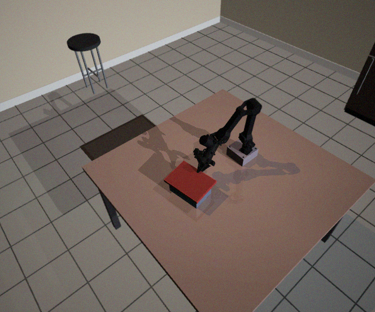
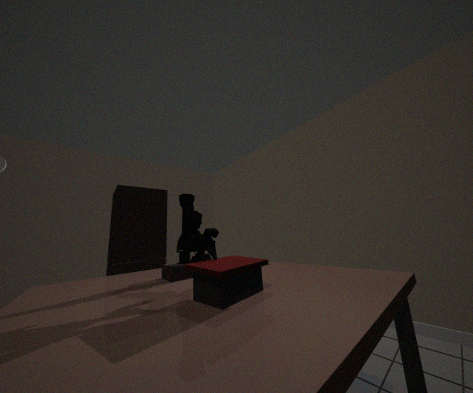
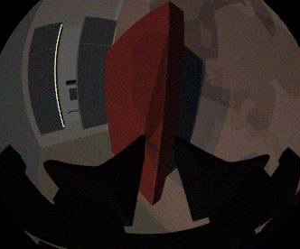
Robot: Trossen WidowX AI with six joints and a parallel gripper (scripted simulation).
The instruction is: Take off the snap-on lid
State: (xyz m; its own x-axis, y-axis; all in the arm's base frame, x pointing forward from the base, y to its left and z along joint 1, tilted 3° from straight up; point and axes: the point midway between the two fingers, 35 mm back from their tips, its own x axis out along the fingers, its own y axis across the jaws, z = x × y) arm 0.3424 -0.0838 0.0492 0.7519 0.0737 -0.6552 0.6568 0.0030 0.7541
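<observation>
Now: the red lid 80 mm ahead of my gripper tip. Round my gripper tip: storage box (80 mm ahead, 50 mm below).
</observation>
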